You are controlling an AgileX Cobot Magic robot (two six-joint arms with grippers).
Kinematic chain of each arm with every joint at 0, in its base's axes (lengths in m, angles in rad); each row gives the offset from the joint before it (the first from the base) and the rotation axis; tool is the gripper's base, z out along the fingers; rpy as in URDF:
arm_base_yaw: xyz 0 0 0.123 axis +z
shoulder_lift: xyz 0 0 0 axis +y
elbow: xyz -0.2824 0 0.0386 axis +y
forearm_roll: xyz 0.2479 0 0.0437 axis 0.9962 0 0.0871
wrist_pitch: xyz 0 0 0 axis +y
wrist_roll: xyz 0.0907 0 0.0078 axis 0.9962 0 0.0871
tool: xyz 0 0 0 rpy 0 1.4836 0
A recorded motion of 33 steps. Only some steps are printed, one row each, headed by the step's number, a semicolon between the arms.
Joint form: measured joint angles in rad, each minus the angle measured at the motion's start. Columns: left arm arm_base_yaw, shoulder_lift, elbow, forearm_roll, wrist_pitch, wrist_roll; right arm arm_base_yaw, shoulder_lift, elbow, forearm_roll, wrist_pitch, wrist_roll.
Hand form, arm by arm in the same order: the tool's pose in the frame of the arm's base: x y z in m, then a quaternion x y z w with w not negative. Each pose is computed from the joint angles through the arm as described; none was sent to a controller.
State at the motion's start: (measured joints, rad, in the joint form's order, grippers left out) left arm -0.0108 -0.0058 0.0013 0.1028 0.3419 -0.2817; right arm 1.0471 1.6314 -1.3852 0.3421 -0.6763 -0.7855
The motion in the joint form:
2: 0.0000 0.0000 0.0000 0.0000 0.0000 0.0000; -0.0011 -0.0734 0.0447 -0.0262 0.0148 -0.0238
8: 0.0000 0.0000 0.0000 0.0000 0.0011 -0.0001; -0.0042 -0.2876 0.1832 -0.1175 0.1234 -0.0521
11: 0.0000 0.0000 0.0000 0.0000 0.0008 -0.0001; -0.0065 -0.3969 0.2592 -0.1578 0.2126 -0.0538
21: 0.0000 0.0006 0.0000 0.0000 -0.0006 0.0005; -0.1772 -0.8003 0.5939 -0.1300 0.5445 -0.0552
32: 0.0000 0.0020 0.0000 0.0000 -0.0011 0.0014; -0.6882 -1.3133 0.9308 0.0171 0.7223 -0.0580
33: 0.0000 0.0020 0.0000 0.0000 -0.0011 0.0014; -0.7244 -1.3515 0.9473 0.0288 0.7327 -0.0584
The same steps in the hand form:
2: 0.0533 0.0026 0.1823 -0.07910 0.78528 -0.04644 0.61231; 0.1977 0.3069 0.4383 -0.30525 0.41062 0.16051 0.84407
8: 0.0532 0.0026 0.1822 -0.07921 0.78561 -0.04639 0.61188; 0.1631 0.2587 0.4573 -0.35151 0.37955 0.13917 0.84440
11: 0.0532 0.0026 0.1822 -0.07919 0.78551 -0.04641 0.61200; 0.1464 0.2350 0.4571 -0.38351 0.37769 0.13184 0.83240
21: 0.0533 0.0026 0.1823 -0.07888 0.78530 -0.04630 0.61232; 0.1162 0.1338 0.4073 -0.42996 0.47696 0.08276 0.76210
32: 0.0534 0.0026 0.1823 -0.07852 0.78562 -0.04600 0.61199; 0.0679 0.0271 0.3412 -0.26787 0.58183 -0.04309 0.76672
33: 0.0534 0.0026 0.1823 -0.07852 0.78562 -0.04600 0.61199; 0.0625 0.0229 0.3376 -0.25376 0.58302 -0.05168 0.77008

